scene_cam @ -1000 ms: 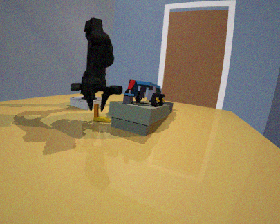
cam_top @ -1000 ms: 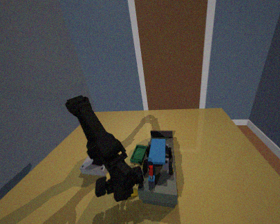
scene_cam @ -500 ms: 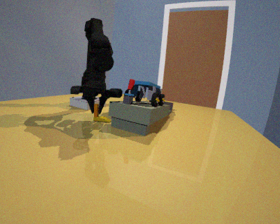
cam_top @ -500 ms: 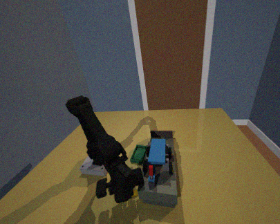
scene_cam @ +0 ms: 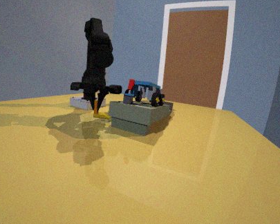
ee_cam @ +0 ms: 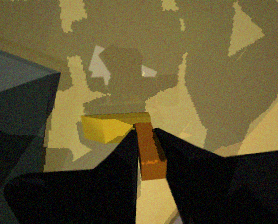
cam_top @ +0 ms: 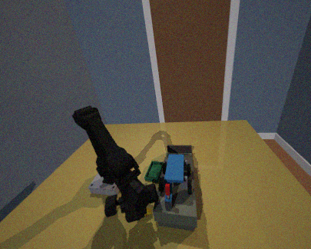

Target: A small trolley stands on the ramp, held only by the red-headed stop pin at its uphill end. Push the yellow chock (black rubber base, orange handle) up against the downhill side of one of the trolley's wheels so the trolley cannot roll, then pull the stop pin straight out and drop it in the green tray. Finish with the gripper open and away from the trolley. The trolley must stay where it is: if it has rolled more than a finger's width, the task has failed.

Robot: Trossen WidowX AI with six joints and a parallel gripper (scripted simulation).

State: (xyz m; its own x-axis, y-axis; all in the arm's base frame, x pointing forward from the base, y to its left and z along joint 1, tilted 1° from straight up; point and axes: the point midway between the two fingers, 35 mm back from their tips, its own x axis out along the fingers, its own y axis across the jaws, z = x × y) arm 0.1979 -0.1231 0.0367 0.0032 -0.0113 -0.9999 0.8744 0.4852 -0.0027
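Right now my gripper tip is 13 cm short of the red-headed stop pin, 9 cm below it and 4 cm to the right of it. From my gripper tip the other things lie so: grey ramp: 15 cm to the left, 14 cm ahead, 1 cm above; blue trolley: 14 cm to the left, 14 cm ahead, 7 cm above; yellow chock: 2 cm ahead, 1 cm to the left, 1 cm below.
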